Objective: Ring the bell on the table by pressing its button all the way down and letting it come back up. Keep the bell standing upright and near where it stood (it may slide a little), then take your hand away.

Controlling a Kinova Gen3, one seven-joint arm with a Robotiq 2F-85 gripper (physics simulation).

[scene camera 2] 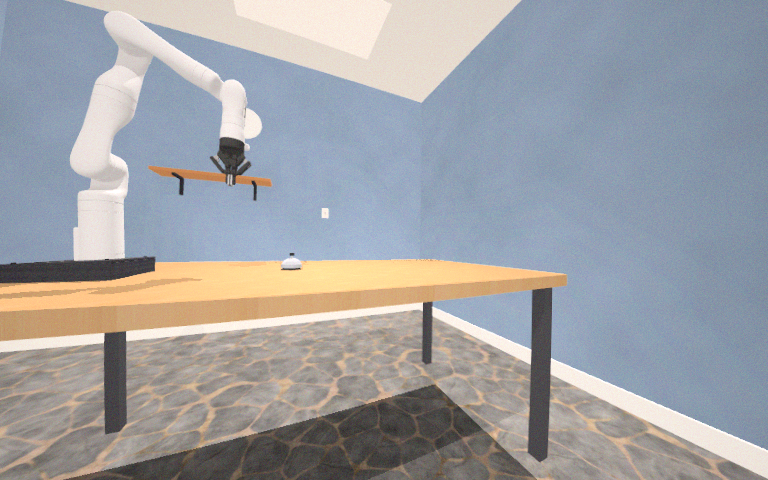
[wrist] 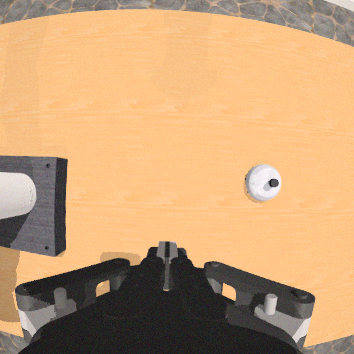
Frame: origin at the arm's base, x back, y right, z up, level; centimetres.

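Seen in the pictures: gripper, fingertip midpoint: (scene camera 2: 230, 186) (wrist: 166, 252); arm's base, origin of the base link: (scene camera 2: 102, 259) (wrist: 19, 193).
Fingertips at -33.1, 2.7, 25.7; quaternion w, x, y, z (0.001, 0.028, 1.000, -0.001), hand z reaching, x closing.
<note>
Offsets run from my fingertips to a thing's top centre, as dx, dy, dz. Level surfaces: height alone.
The bell {-21.5, -4.4, -23.9} (scene camera 2: 291, 264) (wrist: 261, 183) is a small white dome with a black button {-21.5, -4.4, -23.9} (scene camera 2: 291, 254) (wrist: 274, 183) on top. It stands upright on the wooden table {dz -30.5} (scene camera 2: 362, 283) (wrist: 150, 135). My gripper (scene camera 2: 230, 180) (wrist: 166, 252) is shut with nothing between its fingers and points down. It hangs high above the table, to the left of the bell in the scene view and apart from it. In the wrist view the bell lies to the right of the fingertips and further up.
The arm's dark base plate (scene camera 2: 67, 270) (wrist: 61, 210) is at the left of the table. A wooden shelf (scene camera 2: 161, 170) on black brackets is fixed to the blue wall behind the gripper. A round white disc (scene camera 2: 253, 123) shows on the wall behind the arm.
</note>
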